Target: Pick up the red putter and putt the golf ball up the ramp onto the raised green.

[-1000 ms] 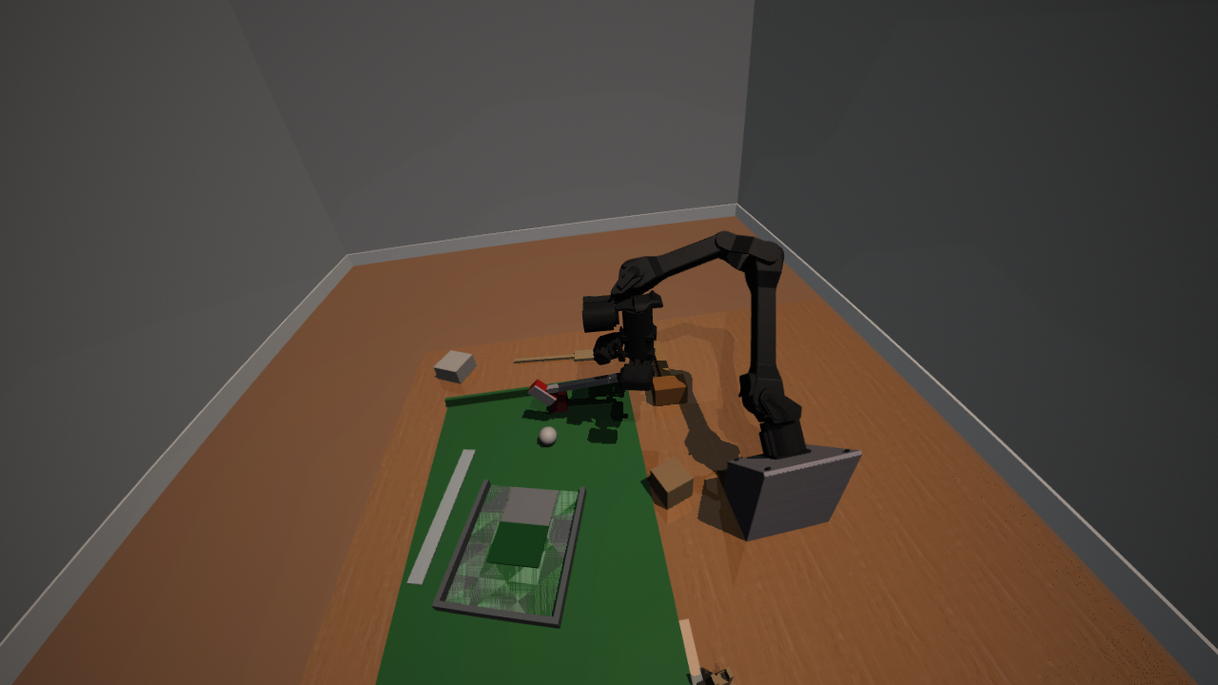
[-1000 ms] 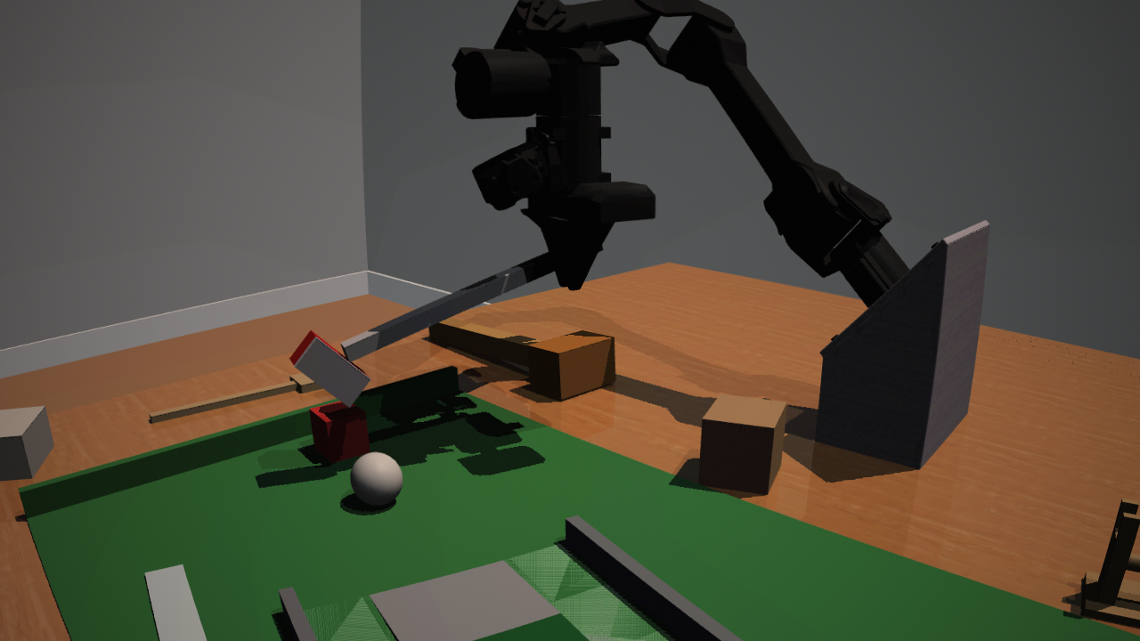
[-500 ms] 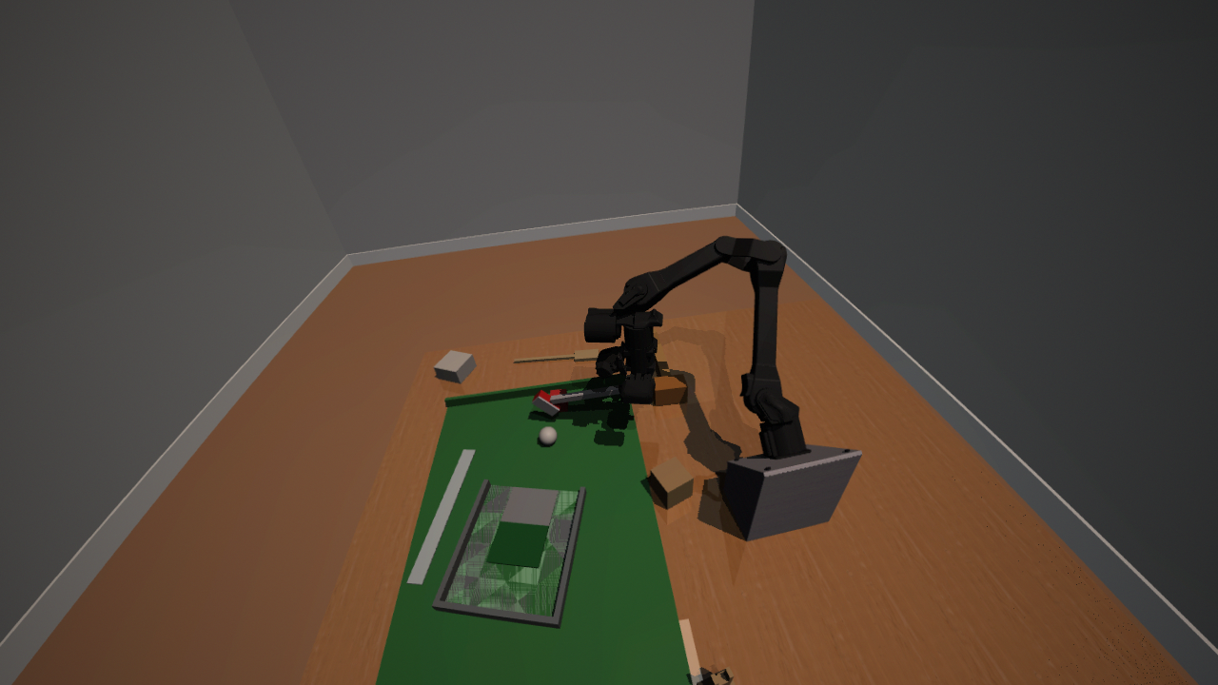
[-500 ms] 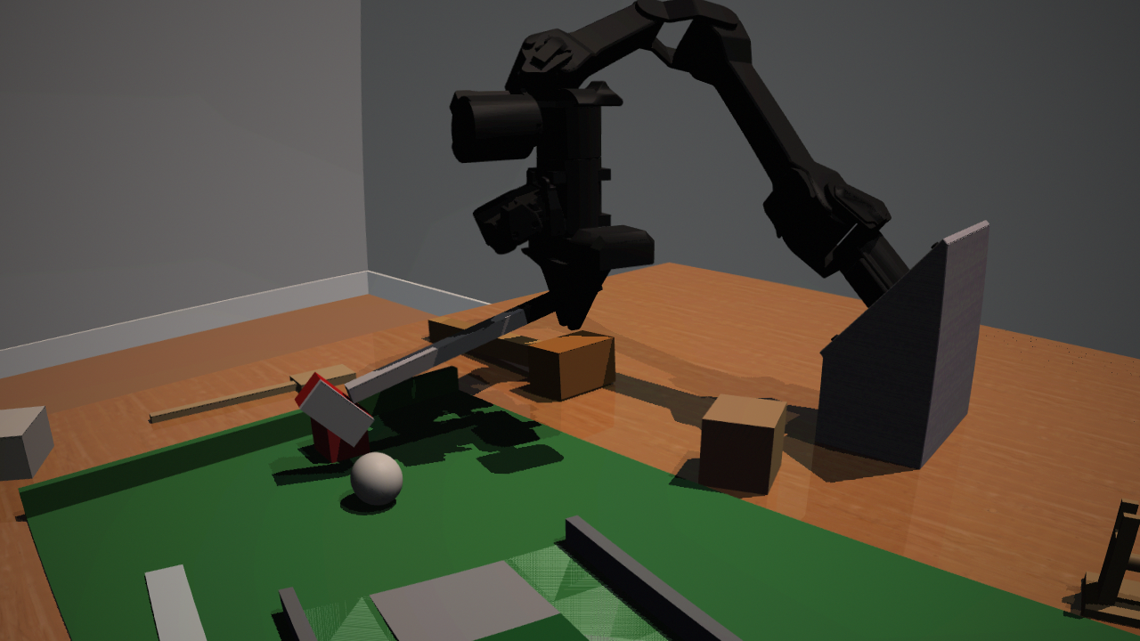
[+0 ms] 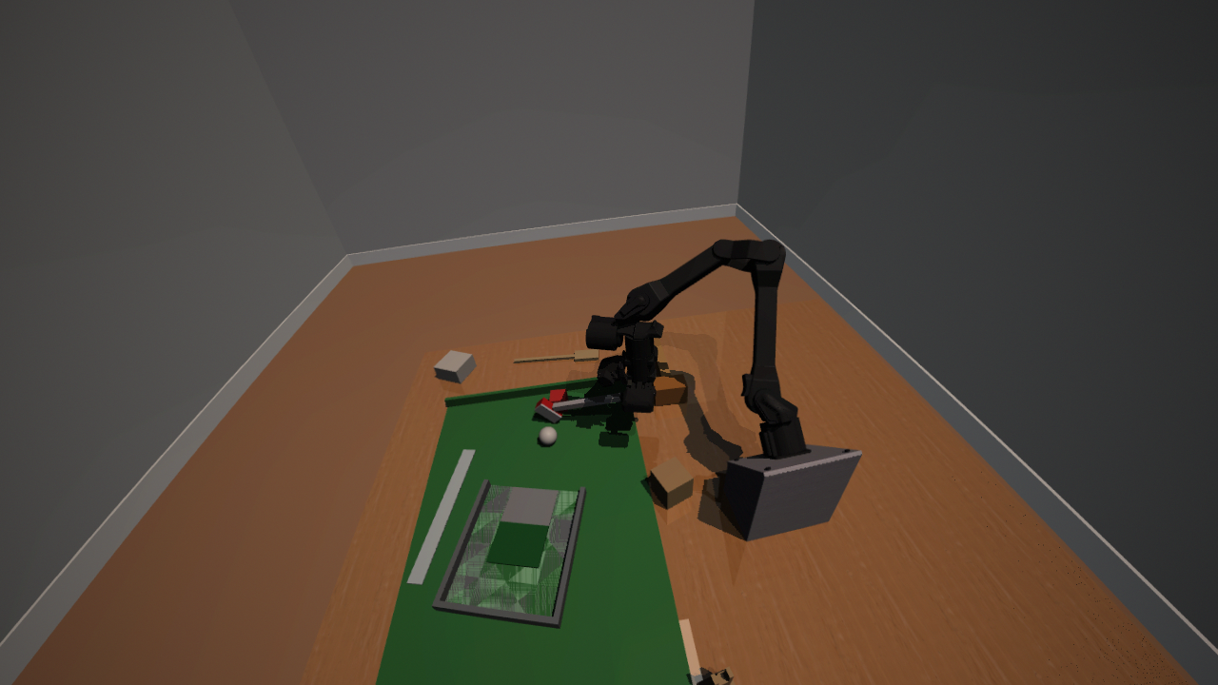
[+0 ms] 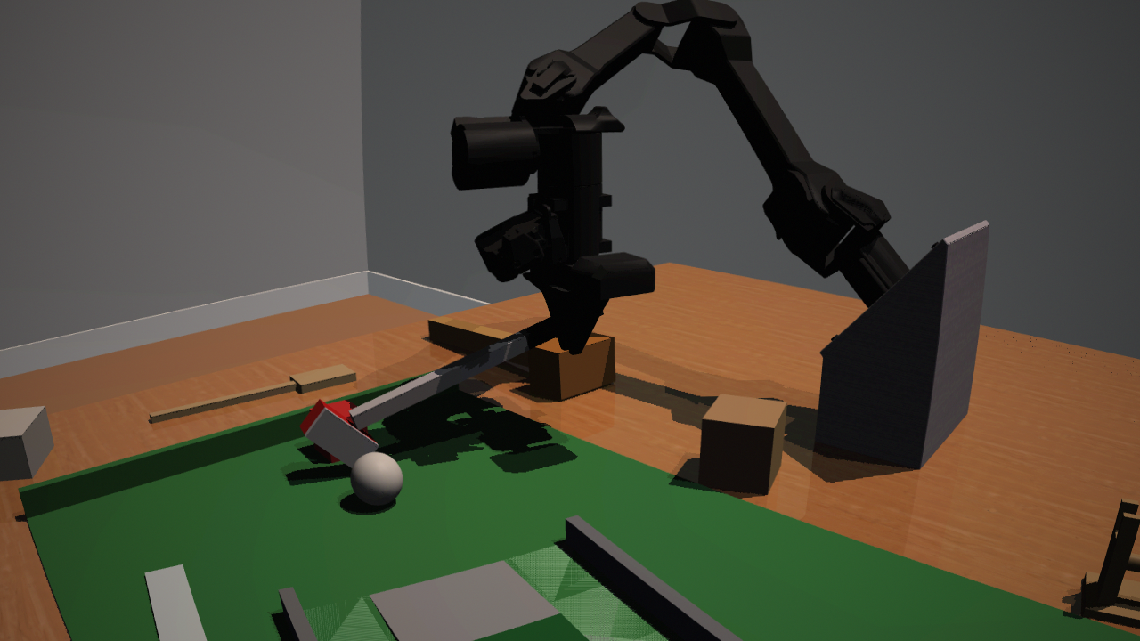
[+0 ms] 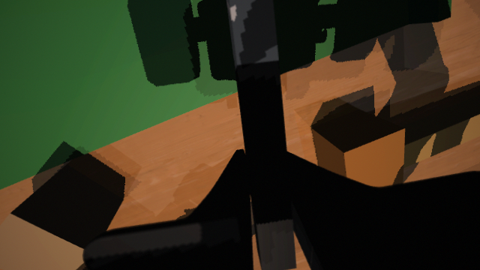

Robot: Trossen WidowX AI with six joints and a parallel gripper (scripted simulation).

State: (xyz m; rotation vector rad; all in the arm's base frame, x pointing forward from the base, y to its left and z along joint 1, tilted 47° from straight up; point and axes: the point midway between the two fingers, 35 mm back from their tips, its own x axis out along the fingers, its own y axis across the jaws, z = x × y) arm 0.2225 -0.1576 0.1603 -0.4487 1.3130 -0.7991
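Now: the red putter 11 cm ahead of my gripper tip and 3 cm to the right of it. From my gripper tip the other things lie so: white golf ball (22 cm ahead, 1 cm to the left, 5 cm below); small red cube (20 cm ahead, 10 cm to the right, 5 cm below); green mat (26 cm ahead, 20 cm to the left, 8 cm below).
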